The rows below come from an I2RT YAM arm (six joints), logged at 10 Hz.
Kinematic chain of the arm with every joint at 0, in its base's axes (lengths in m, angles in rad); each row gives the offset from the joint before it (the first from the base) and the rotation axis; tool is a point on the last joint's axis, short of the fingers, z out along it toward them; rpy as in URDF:
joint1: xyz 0 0 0.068 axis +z
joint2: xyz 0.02 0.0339 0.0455 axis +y
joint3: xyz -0.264 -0.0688 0 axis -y
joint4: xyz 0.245 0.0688 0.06 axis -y
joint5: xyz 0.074 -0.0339 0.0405 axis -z
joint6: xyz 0.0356 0 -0.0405 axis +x
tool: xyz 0 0 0 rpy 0 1.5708 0
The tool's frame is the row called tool.
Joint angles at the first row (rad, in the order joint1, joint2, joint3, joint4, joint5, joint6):
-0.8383, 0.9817, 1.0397, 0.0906, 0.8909, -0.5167
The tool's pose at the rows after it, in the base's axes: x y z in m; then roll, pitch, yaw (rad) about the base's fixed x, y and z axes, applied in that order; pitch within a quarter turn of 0, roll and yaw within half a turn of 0:
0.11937 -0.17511 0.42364 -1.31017 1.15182 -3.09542
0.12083 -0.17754 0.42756 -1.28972 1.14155 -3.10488
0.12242 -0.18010 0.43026 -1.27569 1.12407 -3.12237
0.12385 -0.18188 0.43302 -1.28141 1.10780 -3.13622
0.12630 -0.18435 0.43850 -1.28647 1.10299 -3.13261
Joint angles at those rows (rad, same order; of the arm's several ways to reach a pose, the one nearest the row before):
-0.8387, 0.9870, 1.0420, 0.1185, 0.9177, -0.5446
-0.8387, 1.0039, 1.0561, 0.1455, 0.9428, -0.5751
-0.8387, 1.0203, 1.0649, 0.1791, 0.9688, -0.6151
-0.8387, 1.0325, 1.0798, 0.1818, 0.9749, -0.6369
-0.8387, 1.0508, 1.1122, 0.1631, 0.9665, -0.6373

